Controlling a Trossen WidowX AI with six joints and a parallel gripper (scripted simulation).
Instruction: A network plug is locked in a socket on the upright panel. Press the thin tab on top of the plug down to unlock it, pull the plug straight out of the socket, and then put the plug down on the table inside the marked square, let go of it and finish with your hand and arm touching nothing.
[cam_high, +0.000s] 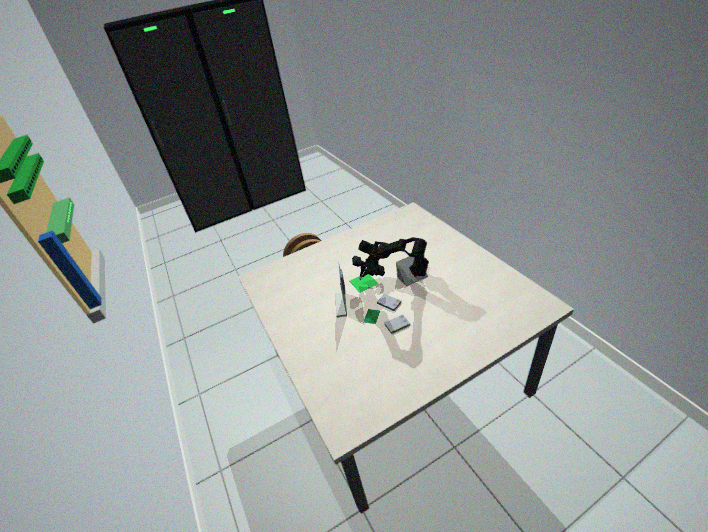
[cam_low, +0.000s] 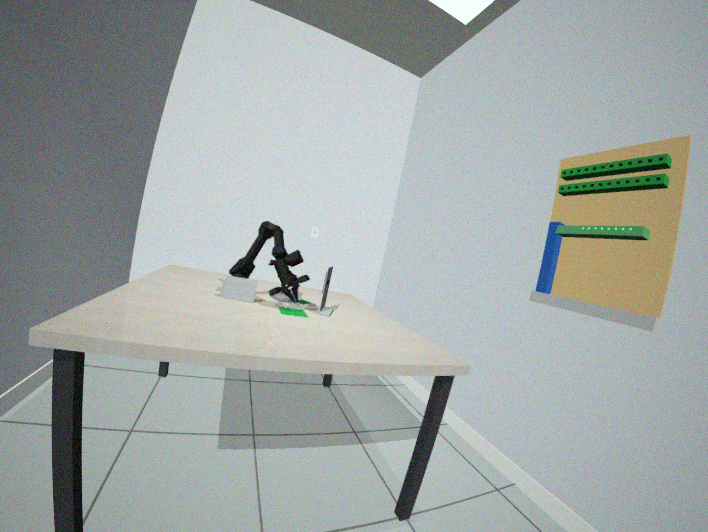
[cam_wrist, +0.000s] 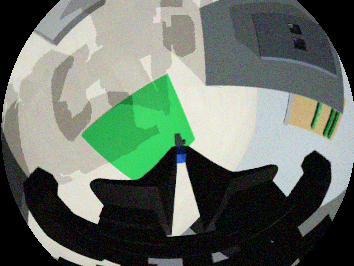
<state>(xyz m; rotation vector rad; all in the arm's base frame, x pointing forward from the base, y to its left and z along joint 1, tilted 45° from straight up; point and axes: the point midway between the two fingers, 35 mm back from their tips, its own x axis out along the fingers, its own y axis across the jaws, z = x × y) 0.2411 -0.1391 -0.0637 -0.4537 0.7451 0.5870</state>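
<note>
Now: the green marked square 40 mm below my gripper tip and 10 mm behind it. Also, from my gripper tip: blue plug right at my gripper tip; then grey panel 160 mm ahead, 80 mm to the left, 60 mm above.
</note>
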